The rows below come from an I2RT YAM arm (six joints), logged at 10 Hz.
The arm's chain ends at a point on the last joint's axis. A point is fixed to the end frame.
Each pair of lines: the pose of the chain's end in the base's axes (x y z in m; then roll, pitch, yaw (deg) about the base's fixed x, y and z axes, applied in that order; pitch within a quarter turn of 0, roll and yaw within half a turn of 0), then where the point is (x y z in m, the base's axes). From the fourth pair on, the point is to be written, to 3 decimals.
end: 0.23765, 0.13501, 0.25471, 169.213, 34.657, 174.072
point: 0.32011 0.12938 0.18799
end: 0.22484, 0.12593, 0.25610, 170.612, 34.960, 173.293
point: 0.30729 0.11666 0.18978
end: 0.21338, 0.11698, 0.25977, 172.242, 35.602, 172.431
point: 0.29602 0.10351 0.19441
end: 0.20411, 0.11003, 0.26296, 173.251, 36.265, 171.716
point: 0.287 0.094 0.199
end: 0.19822, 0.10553, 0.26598, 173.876, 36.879, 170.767
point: 0.281 0.087 0.203
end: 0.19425, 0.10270, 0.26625, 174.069, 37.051, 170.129
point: 0.277 0.082 0.203
